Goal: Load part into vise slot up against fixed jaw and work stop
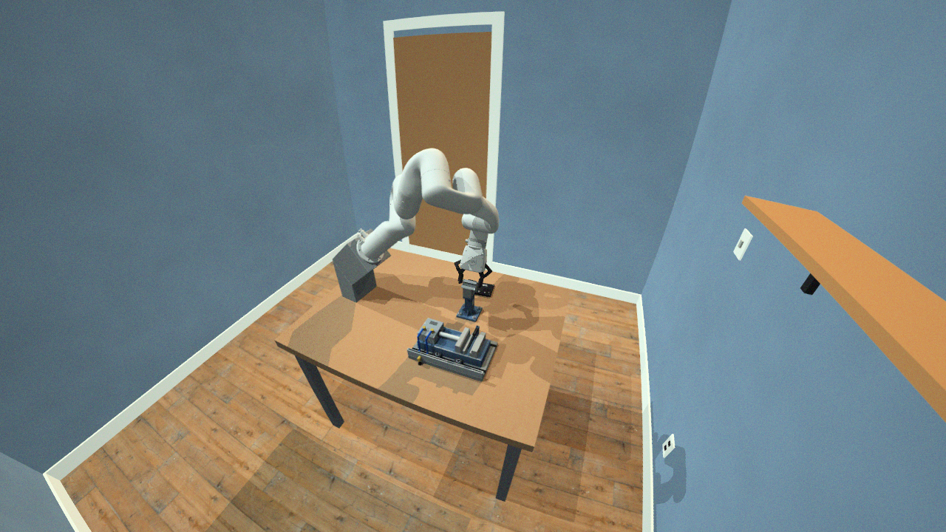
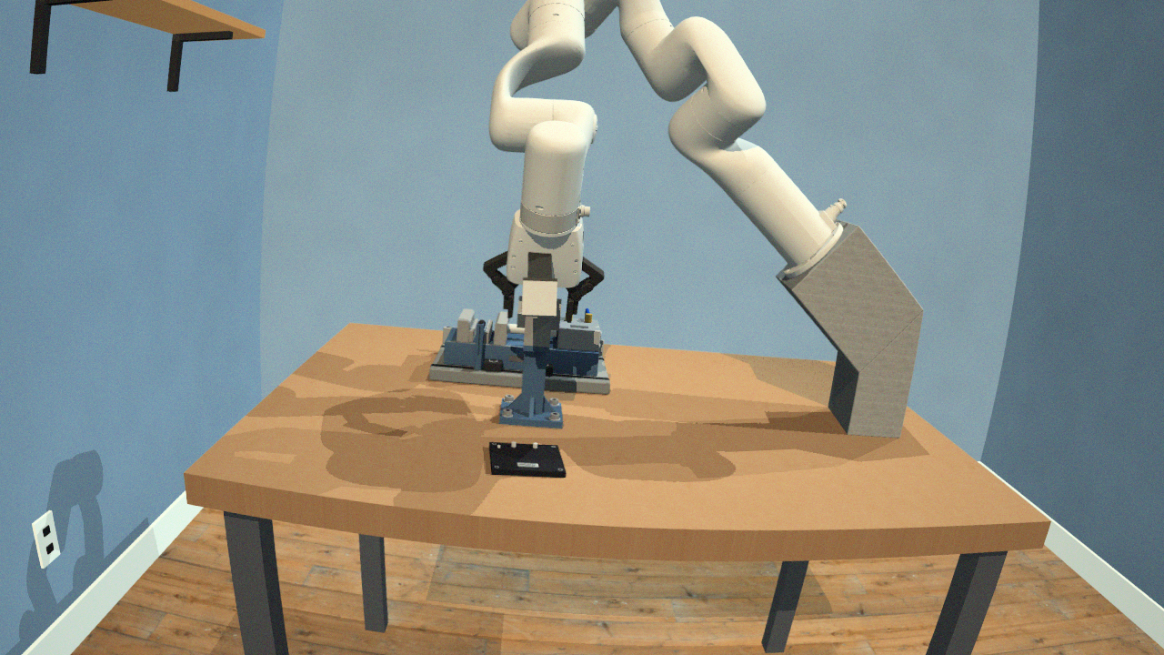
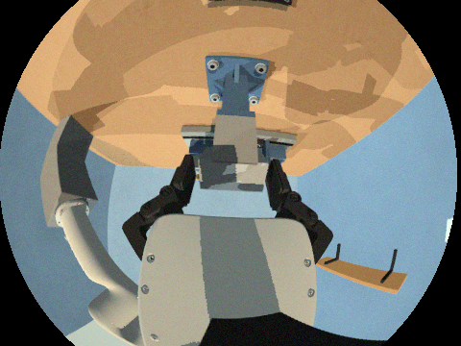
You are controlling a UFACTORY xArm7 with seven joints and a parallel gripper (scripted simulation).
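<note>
Now: hand 10 mm to the left of the grey block and 10 mm above it. The rest, counted from my hand: black infeed plate 170 mm to the left, 160 mm below, 20 mm ahead; then white cylinder rod 240 mm to the right, 90 mm below, 10 mm behind; then work stop 200 mm to the right, 80 mm below, 80 mm ahead.
</note>
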